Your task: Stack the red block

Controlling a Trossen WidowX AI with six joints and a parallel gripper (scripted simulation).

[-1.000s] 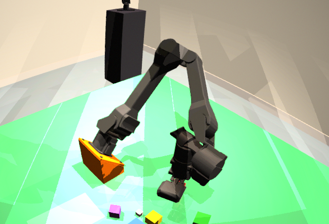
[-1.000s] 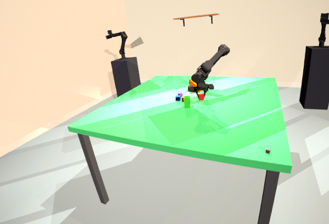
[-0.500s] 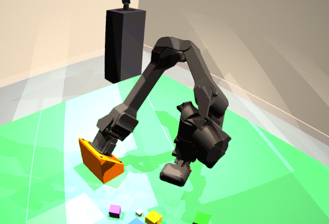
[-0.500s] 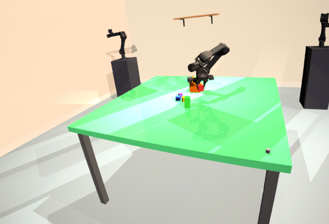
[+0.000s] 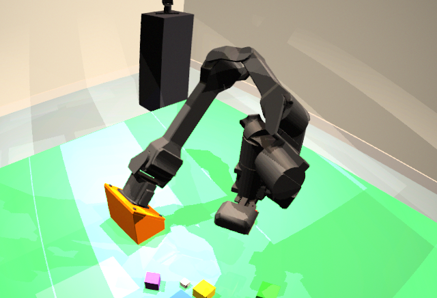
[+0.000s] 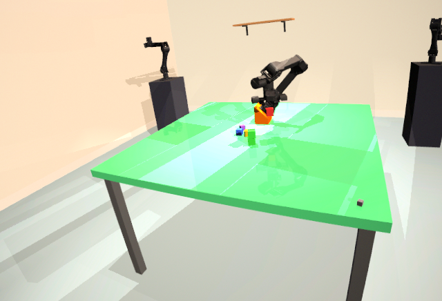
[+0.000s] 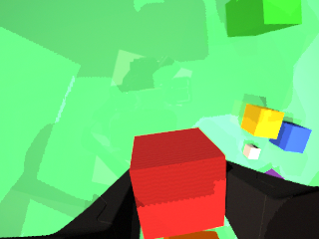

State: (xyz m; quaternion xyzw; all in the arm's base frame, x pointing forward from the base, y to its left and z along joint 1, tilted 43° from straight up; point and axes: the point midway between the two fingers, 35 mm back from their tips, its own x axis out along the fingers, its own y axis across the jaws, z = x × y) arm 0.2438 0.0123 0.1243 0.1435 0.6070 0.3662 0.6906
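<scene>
My gripper tip is now 13 cm to the left of the yellow block, 11 cm above it and 2 cm short of it. Also, from my gripper tip: blue block (18 cm to the right, 11 cm below, 1 cm ahead); then small white block (14 cm to the right, 12 cm below, 2 cm behind); then red block (1 cm above).
</scene>
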